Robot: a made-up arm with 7 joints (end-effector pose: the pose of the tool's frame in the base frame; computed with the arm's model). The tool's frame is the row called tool.
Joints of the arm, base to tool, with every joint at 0 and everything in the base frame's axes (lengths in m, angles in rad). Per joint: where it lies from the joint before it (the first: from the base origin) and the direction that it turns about. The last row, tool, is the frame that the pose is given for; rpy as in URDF.
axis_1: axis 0 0.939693 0.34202 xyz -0.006 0.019 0.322
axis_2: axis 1 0 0 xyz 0.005 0.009 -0.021
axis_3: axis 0 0 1 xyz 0.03 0.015 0.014
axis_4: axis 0 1 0 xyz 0.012 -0.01 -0.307
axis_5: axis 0 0 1 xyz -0.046 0.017 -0.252
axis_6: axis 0 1 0 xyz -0.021 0.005 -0.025
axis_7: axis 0 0 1 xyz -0.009 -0.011 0.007
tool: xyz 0 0.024 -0.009 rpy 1.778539 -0.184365 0.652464
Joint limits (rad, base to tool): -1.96..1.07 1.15..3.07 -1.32..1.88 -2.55..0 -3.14..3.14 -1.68..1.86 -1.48..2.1
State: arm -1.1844 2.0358 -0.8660 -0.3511 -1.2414 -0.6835 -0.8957
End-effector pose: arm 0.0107 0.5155 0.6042 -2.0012 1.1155 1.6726
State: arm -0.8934 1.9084 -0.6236 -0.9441 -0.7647 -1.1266 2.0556
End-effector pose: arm 0.2263 0.4932 0.5916 1.3149 -0.7328 1.1331
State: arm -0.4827 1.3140 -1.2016 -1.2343 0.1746 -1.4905 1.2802
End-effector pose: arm 0.3441 0.3678 0.0600 0.1614 -0.4060 0.3829
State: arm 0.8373 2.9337 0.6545 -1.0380 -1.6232 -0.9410 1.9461
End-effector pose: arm 0.5035 0.0437 0.5324 2.5726 -1.5548 -0.5325
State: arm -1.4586 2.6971 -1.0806 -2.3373 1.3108 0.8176 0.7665
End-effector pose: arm 0.0708 0.2299 0.5237 1.4092 -0.3460 1.9360
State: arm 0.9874 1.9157 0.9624 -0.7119 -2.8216 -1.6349 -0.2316
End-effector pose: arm 0.1828 0.5242 0.4604 0.9075 -0.0266 -1.9980
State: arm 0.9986 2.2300 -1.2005 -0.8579 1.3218 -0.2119 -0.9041
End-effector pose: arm 0.0361 0.5597 0.4208 2.4697 -0.4868 -1.3985
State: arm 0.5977 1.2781 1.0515 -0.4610 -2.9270 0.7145 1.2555
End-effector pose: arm -0.0661 0.5704 0.2695 -2.1437 0.8224 0.5709
